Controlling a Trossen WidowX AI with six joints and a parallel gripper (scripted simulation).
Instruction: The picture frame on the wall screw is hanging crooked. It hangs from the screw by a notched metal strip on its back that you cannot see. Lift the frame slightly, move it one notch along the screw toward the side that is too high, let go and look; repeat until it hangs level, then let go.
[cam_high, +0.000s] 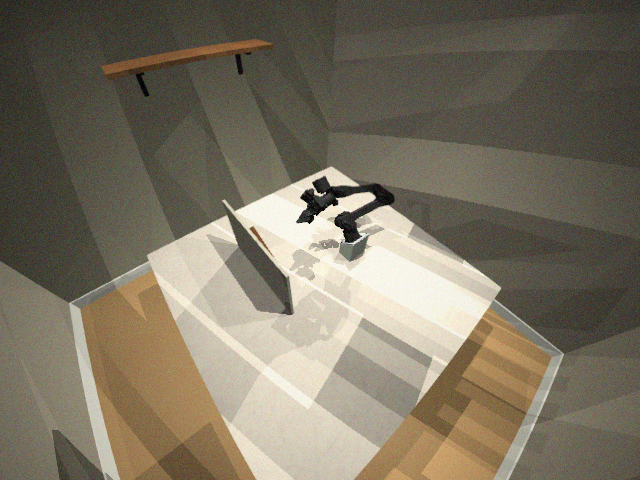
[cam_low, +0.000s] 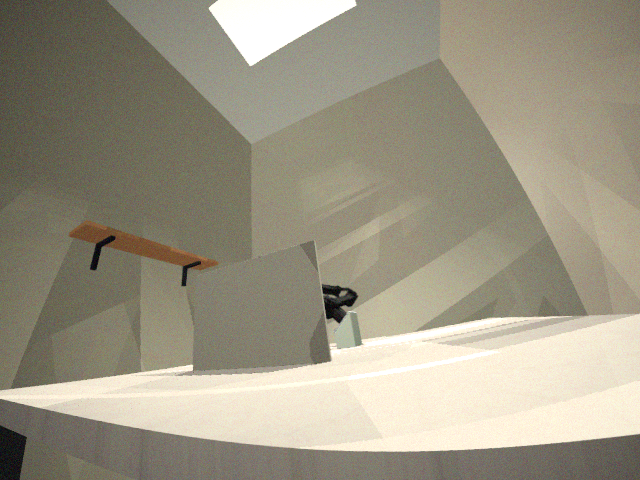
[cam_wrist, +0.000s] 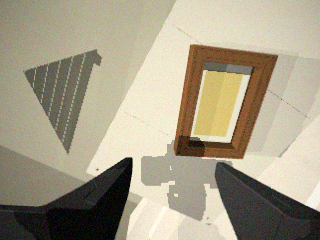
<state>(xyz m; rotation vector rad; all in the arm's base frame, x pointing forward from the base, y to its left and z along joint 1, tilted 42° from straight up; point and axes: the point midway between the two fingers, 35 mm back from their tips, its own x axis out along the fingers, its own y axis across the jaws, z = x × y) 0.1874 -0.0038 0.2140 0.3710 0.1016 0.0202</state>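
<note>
Now: gripper tip 19 cm short of the wooden picture frame, 9 cm above it and 3 cm to the left of it. Round my gripper tip: upright wall panel: 20 cm ahead, 10 cm below, 1 cm to the right.
</note>
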